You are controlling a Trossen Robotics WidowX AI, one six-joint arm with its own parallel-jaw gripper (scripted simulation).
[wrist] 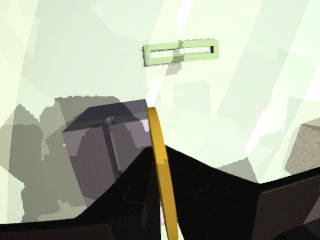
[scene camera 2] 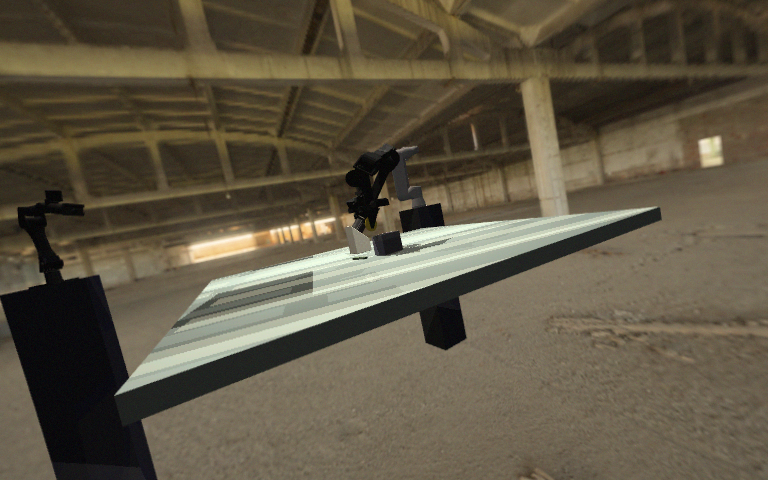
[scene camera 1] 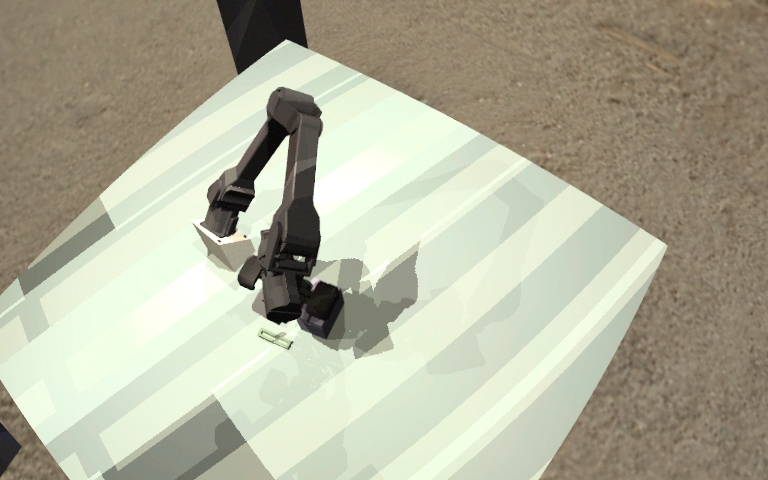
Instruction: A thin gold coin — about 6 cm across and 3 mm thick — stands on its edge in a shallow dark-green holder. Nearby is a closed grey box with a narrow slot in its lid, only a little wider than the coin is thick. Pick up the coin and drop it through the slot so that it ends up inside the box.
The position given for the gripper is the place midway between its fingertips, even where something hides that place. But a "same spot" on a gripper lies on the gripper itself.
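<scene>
Gripper visible: scene camera 1 (295, 305), scene camera 2, wrist view. On the gripper, (wrist: 204, 195) and (scene camera 2: 365, 215): same spot.
</scene>
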